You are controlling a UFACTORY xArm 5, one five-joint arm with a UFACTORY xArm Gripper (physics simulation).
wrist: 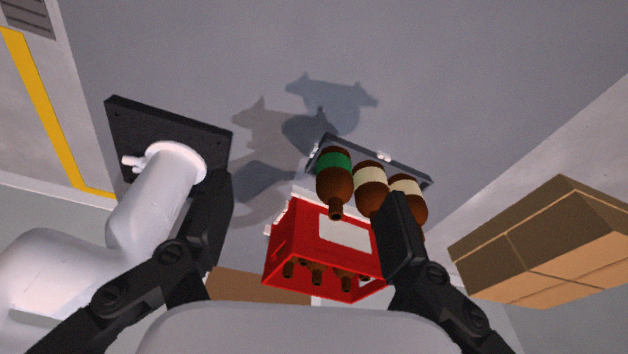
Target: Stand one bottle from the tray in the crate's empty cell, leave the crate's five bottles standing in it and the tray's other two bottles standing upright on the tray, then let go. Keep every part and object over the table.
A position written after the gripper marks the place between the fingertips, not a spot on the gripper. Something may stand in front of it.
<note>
In view: the gripper [309, 196], a bottle [371, 187], a bottle [402, 182] and a bottle [334, 180].
</note>
